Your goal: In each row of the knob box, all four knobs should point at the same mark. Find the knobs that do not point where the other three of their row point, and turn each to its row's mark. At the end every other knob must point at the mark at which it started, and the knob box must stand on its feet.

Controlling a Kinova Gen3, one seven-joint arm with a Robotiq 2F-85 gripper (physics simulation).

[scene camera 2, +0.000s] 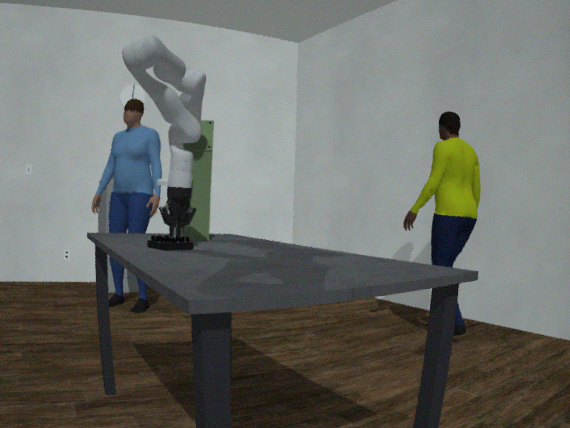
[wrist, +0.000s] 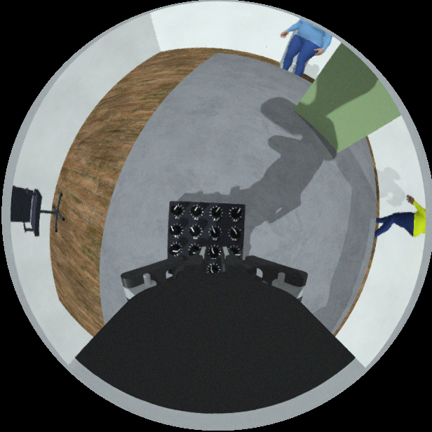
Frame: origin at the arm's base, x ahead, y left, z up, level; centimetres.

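Seen in the pictures: gripper, fingertip midpoint: (scene camera 2: 176, 239).
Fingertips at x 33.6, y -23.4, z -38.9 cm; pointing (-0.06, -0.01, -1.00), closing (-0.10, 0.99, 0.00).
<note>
A point is followed by its place in that frame.
The black knob box (scene camera 2: 170, 245) @(x 37.6, y -27.7, z -40.3 cm) (wrist: 205, 222) stands level on the table, its knobs facing up in rows of four. In the wrist view the top-row end knobs, left (wrist: 177, 210) and right (wrist: 235, 213), have pointers slanting up and right. The second-row right knob (wrist: 235, 232) slants up and left. Other pointers are too small to read surely. My gripper (scene camera 2: 176, 236) @(x 33.6, y -23.3, z -38.8 cm) (wrist: 214, 253) points down over the box, fingers a small gap apart, with nothing held. A third-row knob shows between the fingertips in the wrist view; contact cannot be told. Fingers hide parts of the lower rows.
The grey table (scene camera 2: 300, 280) @(x 94.8, y -31.2, z -41.9 cm) (wrist: 150, 175) carries the box. A green panel (scene camera 2: 202, 195) @(x 7.2, y 3.5, z -24.7 cm) (wrist: 370, 110) stands behind the arm. A person in blue (scene camera 2: 135, 160) (wrist: 307, 37) stands beyond the table, and a person in yellow (scene camera 2: 456, 175) (wrist: 419, 222) by the right wall.
</note>
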